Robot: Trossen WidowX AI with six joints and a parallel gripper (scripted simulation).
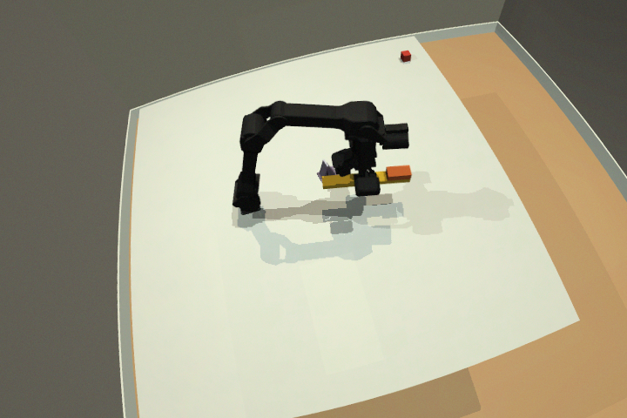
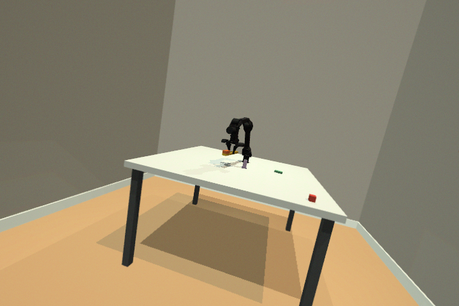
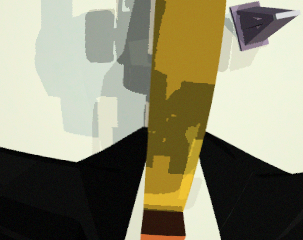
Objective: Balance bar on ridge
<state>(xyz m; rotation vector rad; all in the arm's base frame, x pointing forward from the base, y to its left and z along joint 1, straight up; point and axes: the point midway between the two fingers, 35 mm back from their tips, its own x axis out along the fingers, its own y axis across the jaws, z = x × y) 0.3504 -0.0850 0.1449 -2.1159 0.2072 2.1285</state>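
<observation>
The purple ridge lies 120 mm to the left of my gripper tip, 80 mm below it and 80 mm behind it. Also, from my gripper tip: small green block: 400 mm to the left, 190 mm behind, 100 mm below; small red cube: 590 mm to the left, 390 mm ahead, 90 mm below.
</observation>
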